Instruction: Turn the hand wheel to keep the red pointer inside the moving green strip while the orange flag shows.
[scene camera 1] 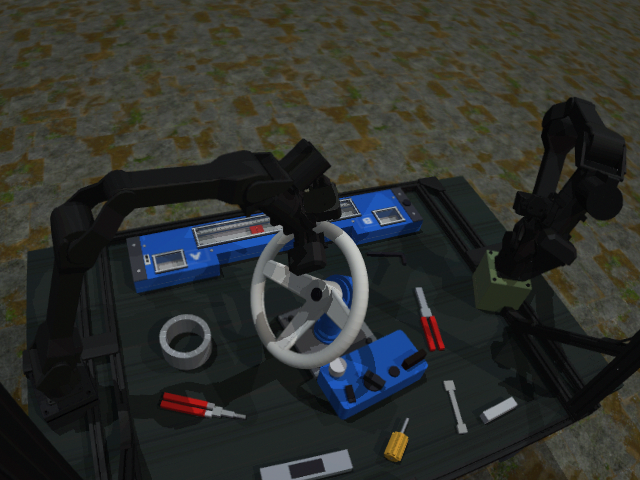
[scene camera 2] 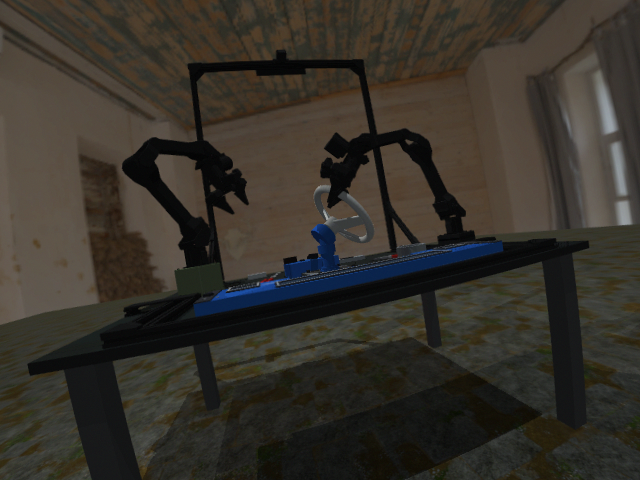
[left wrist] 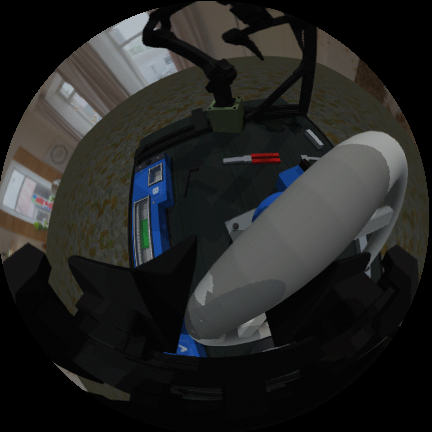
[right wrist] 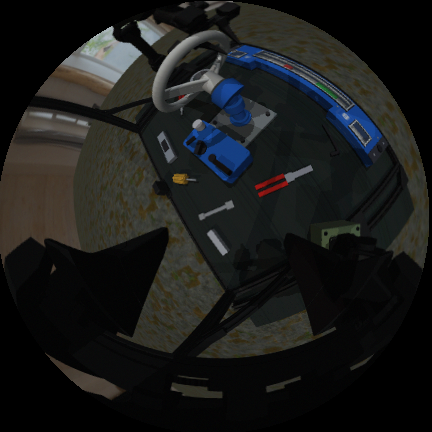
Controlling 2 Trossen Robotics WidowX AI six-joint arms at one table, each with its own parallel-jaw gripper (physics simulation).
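Where they show: left gripper, fingertip midpoint: (scene camera 1: pixel 324 238) (scene camera 2: pixel 328 205) (left wrist: pixel 221 240) (right wrist: pixel 233 49); right gripper, fingertip midpoint: (scene camera 1: pixel 518 269) (scene camera 2: pixel 241 209) (left wrist: pixel 281 54) (right wrist: pixel 228 236); left arm's base, link origin: (scene camera 1: pixel 61 383) (scene camera 2: pixel 455 233); right arm's base, link origin: (scene camera 1: pixel 509 268) (scene camera 2: pixel 197 266) (left wrist: pixel 224 102) (right wrist: pixel 341 250).
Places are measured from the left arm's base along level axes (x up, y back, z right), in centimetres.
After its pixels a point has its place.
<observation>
The white hand wheel (scene camera 1: pixel 360 279) @(x 22.7, y -48.5, z 19.4 cm) (scene camera 2: pixel 368 222) @(x 9.1, y -42.3, z -0.3 cm) (left wrist: pixel 310 220) (right wrist: pixel 162 82) @(x 20.4, y -49.3, z 20.9 cm) stands tilted on a blue column. My left gripper (scene camera 1: pixel 309 264) (scene camera 2: pixel 330 204) @(x 16.6, y -52.6, z 4.9 cm) is shut on its upper rim; the rim hides one fingertip in the left wrist view. The red pointer (scene camera 1: pixel 256 229) @(x -1.7, y -51.8, z -18.0 cm) (right wrist: pixel 288 66) @(x -1.7, y -53.6, z -17.4 cm) lies outside the green strip (left wrist: pixel 145 234) (right wrist: pixel 327 90), towards the A end. The flag windows at A (scene camera 1: pixel 169 260) @(x -1.7, y -30.0, z -18.9 cm) and B (scene camera 1: pixel 388 215) @(x -1.7, y -83.8, z -6.6 cm) (left wrist: pixel 155 175) @(x -1.7, y -82.8, z -6.3 cm) (right wrist: pixel 360 132) @(x -1.7, y -83.7, z -6.4 cm) look grey, with no orange. My right gripper (scene camera 2: pixel 239 207) @(x 22.6, y -75.0, z 32.0 cm) (right wrist: pixel 228 236) @(x 22.6, y -75.0, z 32.0 cm) is open and empty, away from the wheel.
A blue control box (scene camera 1: pixel 372 377) @(x 1.3, y -50.0, z 27.8 cm) (right wrist: pixel 225 155) stands below the wheel. A grey ring (scene camera 1: pixel 206 343) @(x -0.9, y -27.5, z 4.5 cm) and red-handled pliers (scene camera 1: pixel 180 405) @(x -4.7, y -17.9, z 12.1 cm) lie left. Other pliers (scene camera 1: pixel 431 330) @(x -5.3, y -72.3, z 23.8 cm) (right wrist: pixel 272 185) @(x -4.7, y -72.1, z 24.7 cm), a yellow screwdriver (scene camera 1: pixel 396 445) @(x -2.5, y -47.0, z 40.0 cm) and a spanner (scene camera 1: pixel 454 407) @(x -5.2, y -63.3, z 40.3 cm) lie right.
</observation>
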